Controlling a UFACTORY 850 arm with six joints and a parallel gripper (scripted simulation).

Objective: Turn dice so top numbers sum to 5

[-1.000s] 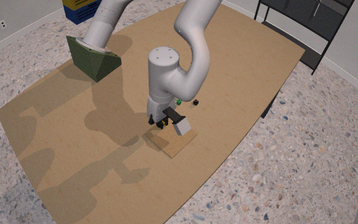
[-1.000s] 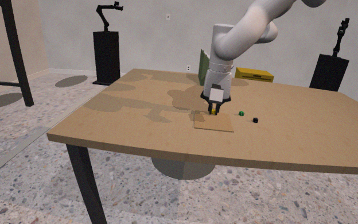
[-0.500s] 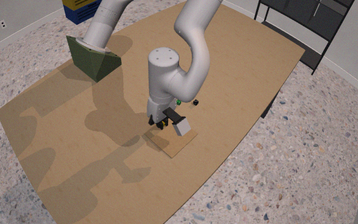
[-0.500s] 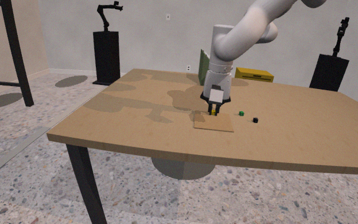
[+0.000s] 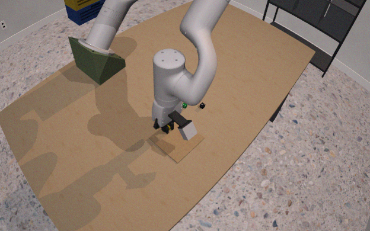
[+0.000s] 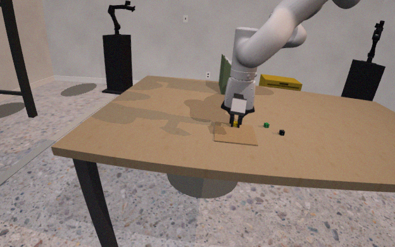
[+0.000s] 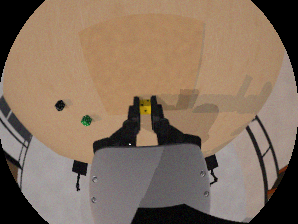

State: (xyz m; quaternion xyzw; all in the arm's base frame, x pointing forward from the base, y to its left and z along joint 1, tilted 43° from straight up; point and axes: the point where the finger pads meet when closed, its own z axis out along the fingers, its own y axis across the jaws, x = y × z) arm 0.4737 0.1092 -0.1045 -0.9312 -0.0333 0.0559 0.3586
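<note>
My hand is 10 mm above the yellow die. From my hand the other things lie so: green die: 40 mm behind, 120 mm to the left, 20 mm below; then tan mat: 50 mm ahead, 20 mm below; then black die: 10 mm ahead, 170 mm to the left, 20 mm below.
</note>
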